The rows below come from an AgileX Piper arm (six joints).
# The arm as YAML. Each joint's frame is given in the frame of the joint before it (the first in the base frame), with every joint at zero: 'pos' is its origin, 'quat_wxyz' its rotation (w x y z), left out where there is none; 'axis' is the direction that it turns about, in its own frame. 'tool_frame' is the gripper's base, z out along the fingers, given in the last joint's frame.
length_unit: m
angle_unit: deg
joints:
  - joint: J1
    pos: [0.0, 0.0, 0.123]
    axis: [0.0, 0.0, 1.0]
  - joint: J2
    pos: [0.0, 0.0, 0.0]
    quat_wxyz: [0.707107, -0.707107, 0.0, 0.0]
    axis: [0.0, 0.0, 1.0]
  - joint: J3
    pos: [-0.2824, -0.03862, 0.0]
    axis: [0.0, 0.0, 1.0]
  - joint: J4
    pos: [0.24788, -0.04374, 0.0]
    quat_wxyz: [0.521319, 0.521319, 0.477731, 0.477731]
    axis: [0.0, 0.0, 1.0]
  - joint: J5
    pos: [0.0, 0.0, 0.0]
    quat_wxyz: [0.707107, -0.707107, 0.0, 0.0]
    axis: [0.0, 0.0, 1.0]
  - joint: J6
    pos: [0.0, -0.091, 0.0]
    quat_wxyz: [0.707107, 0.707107, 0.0, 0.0]
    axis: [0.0, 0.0, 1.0]
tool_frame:
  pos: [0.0, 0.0, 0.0]
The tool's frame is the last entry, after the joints.
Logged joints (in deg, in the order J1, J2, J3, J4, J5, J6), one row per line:
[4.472 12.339 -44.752 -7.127 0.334 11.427]
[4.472 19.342 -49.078 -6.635 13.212 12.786]
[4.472 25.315 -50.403 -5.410 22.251 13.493]
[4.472 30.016 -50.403 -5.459 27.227 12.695]
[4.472 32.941 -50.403 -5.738 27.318 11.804]
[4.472 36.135 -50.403 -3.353 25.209 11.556]
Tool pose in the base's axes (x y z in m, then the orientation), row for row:
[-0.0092 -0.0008 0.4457 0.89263 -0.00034 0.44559 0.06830]
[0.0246 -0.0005 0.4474 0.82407 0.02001 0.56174 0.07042]
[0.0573 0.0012 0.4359 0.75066 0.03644 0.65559 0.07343]
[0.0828 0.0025 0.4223 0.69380 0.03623 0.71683 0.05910]
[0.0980 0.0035 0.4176 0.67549 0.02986 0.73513 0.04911]
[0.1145 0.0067 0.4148 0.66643 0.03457 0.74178 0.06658]
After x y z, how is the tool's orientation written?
As a quaternion, w x y z.
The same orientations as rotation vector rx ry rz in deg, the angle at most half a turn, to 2 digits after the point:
[-0.04 52.97 8.12]
[2.44 68.43 8.58]
[4.56 82.07 9.19]
[4.64 91.71 7.56]
[3.85 94.73 6.33]
[4.47 95.93 8.61]

